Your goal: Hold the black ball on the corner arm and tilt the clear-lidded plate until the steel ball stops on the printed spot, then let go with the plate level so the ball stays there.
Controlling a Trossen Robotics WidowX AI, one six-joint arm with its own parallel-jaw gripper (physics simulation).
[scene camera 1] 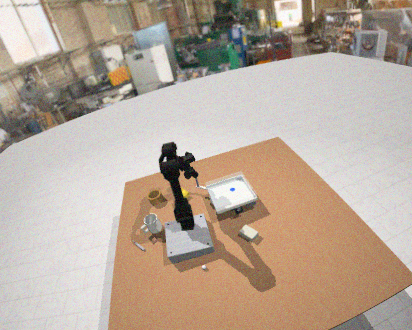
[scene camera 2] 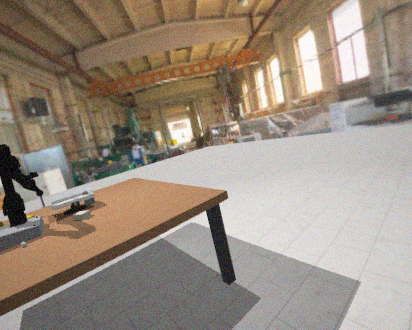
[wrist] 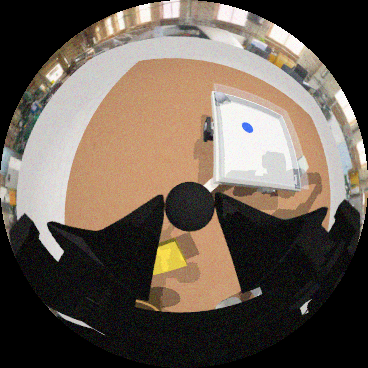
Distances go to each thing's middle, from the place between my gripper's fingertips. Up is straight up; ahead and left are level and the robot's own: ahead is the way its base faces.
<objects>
Now: hand 14 cm above the yellow block (wrist: 169, 255), 13 cm past it and 1 cm to the right of it.
</objects>
